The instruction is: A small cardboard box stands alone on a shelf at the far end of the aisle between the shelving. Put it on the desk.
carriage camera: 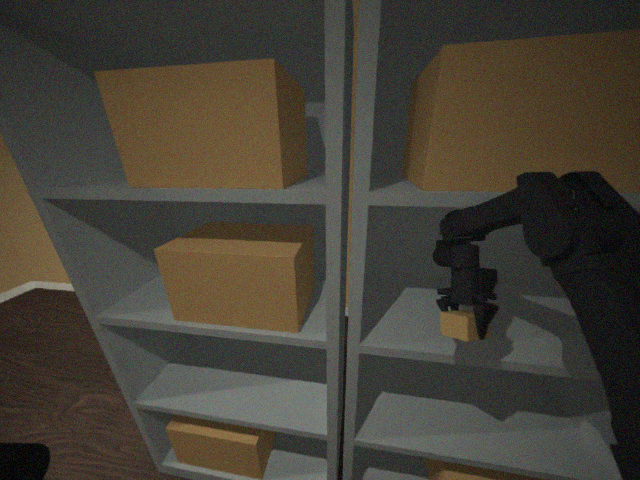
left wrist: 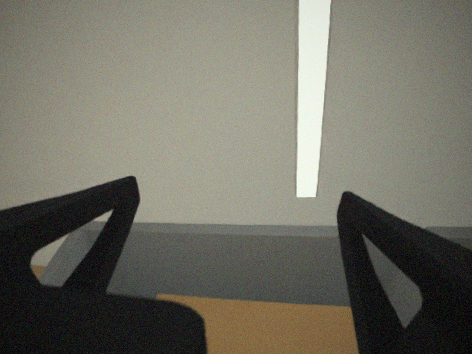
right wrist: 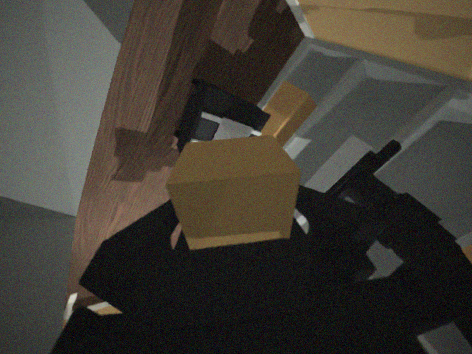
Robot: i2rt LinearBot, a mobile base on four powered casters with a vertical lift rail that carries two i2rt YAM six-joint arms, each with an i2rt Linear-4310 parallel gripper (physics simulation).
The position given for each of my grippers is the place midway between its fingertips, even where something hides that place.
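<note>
A small cardboard box (carriage camera: 460, 324) is visible, also in the right wrist view (right wrist: 231, 191); in the left wrist view the small cardboard box is out of frame. My right gripper (carriage camera: 466, 334) is visible in the right wrist view as well (right wrist: 233, 183). My left gripper (left wrist: 236, 195) is visible.
</note>
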